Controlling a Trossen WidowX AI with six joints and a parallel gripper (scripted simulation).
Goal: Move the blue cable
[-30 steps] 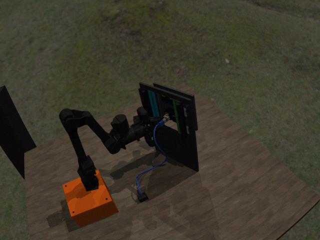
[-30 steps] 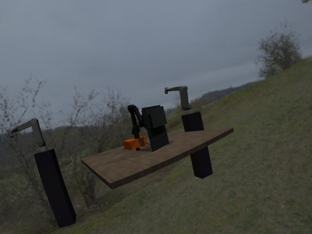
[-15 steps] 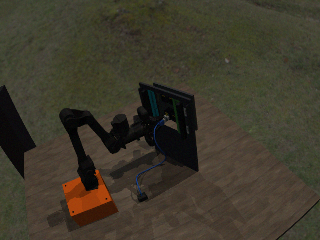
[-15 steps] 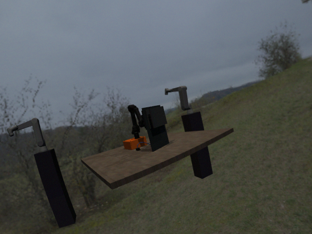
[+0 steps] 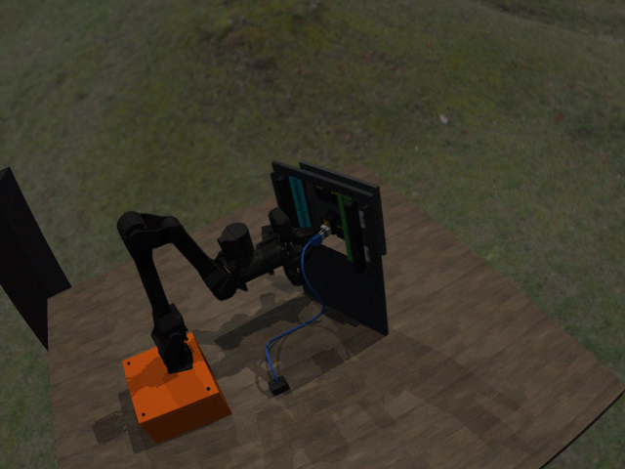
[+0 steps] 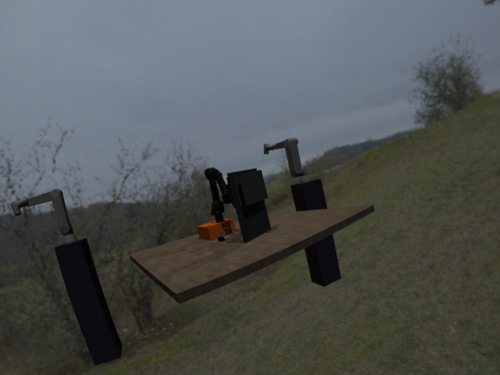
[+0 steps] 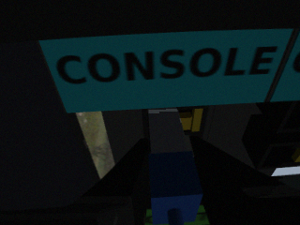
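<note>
Now: gripper tip right at the blue plug. The rest, counted from my gripper tip: black anchor block (24 cm below, 20 cm to the right, 20 cm behind).
</note>
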